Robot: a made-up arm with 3 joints.
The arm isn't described. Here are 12 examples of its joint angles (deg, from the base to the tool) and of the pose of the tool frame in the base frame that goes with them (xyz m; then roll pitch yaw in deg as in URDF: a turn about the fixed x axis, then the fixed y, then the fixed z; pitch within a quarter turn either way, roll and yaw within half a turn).
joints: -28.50 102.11 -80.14
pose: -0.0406 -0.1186 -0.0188 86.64 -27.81 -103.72
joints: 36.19 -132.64 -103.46
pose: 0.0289 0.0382 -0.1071 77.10 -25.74 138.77
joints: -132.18 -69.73 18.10
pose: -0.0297 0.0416 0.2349 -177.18 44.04 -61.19
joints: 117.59 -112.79 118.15
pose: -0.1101 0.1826 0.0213 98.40 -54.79 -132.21
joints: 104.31 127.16 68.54
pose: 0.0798 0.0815 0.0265 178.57 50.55 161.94
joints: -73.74 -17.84 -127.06
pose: -0.0487 -0.2326 0.1329 54.09 17.10 5.15
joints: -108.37 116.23 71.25
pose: 0.0853 -0.0279 0.2193 55.67 -58.36 147.40
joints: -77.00 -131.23 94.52
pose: -0.0689 -0.1245 0.2778 -23.82 47.12 165.60
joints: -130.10 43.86 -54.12
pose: -0.0706 -0.0422 0.2756 -85.31 -32.01 31.76
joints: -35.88 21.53 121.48
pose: 0.0028 -0.0354 -0.0118 -155.42 -12.42 -17.73
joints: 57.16 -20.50 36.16
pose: -0.0562 0.0025 0.0366 19.27 -17.11 11.46
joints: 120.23 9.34 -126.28
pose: -0.0433 0.2214 0.1680 -113.16 8.06 4.73
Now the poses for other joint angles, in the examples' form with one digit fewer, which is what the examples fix.
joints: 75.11 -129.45 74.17
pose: -0.055 0.016 -0.066 -141.5 -48.3 162.7
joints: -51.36 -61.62 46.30
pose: -0.072 -0.094 0.159 -77.0 43.4 49.1
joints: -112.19 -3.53 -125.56
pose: -0.047 -0.173 0.266 13.3 3.3 -1.3
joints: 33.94 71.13 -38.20
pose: -0.066 0.008 -0.014 50.5 31.9 -67.6
